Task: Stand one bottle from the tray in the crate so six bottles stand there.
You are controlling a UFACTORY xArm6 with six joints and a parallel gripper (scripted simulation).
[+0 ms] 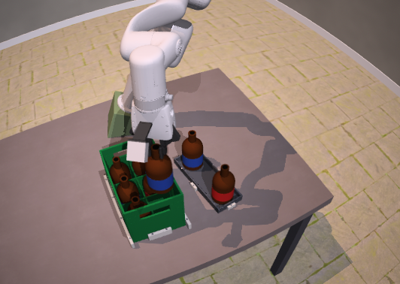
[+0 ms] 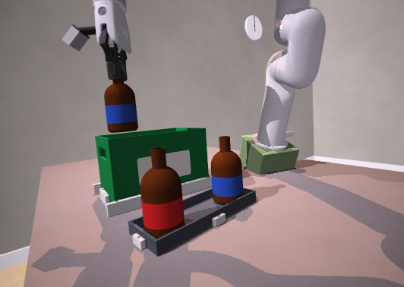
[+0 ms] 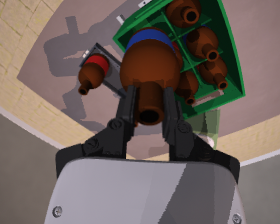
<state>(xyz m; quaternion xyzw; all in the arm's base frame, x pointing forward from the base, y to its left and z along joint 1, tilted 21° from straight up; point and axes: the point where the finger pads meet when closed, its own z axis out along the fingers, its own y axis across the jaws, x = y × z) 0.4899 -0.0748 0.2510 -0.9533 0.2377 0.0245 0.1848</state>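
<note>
Right now the green crate is 25 cm below my hand, 8 cm behind it and 6 cm to the right of it. The rest, counted from my hand: dark tray 32 cm below, 18 cm to the left, 12 cm behind.
</note>
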